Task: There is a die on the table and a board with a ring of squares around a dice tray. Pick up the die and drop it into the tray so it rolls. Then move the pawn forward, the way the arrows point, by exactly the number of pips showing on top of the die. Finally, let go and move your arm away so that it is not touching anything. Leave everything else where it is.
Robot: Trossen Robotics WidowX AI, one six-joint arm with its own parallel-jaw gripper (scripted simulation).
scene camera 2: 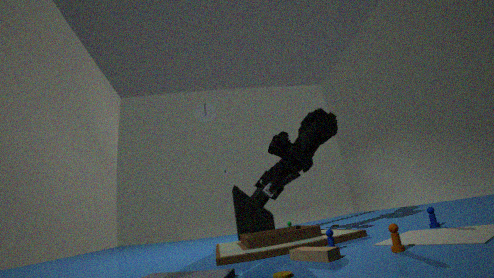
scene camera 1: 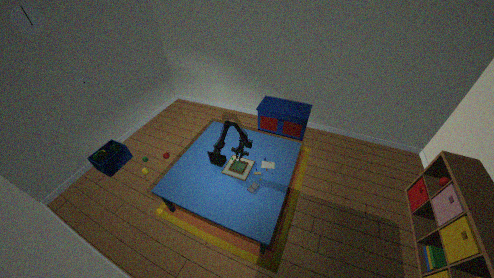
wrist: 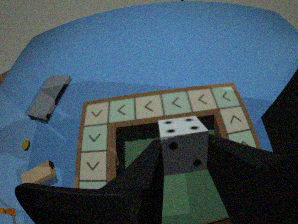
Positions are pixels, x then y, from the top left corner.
My gripper [scene camera 2: 268, 192] holds a white die.
